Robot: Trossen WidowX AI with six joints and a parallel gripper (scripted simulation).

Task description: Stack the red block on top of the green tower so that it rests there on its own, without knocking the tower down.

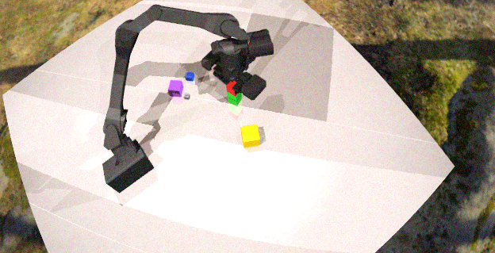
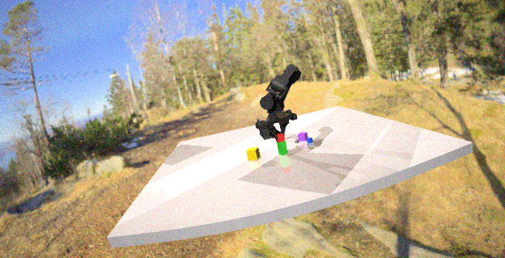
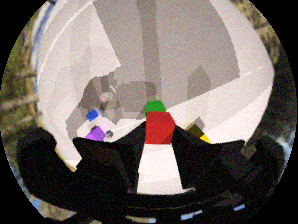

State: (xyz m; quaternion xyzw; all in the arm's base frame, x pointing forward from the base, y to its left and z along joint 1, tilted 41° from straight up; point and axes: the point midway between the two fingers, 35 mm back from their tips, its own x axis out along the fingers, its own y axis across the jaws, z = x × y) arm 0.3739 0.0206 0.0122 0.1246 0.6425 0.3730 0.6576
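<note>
The red block is 10 mm above my gripper tip. From my gripper tip the other things lie so: small blue block: 80 mm behind, 150 mm to the left, 60 mm below; then tiny grey piece: 120 mm behind, 90 mm to the left, 60 mm below; then yellow block: 30 mm behind, 130 mm to the right, 50 mm below.
</note>
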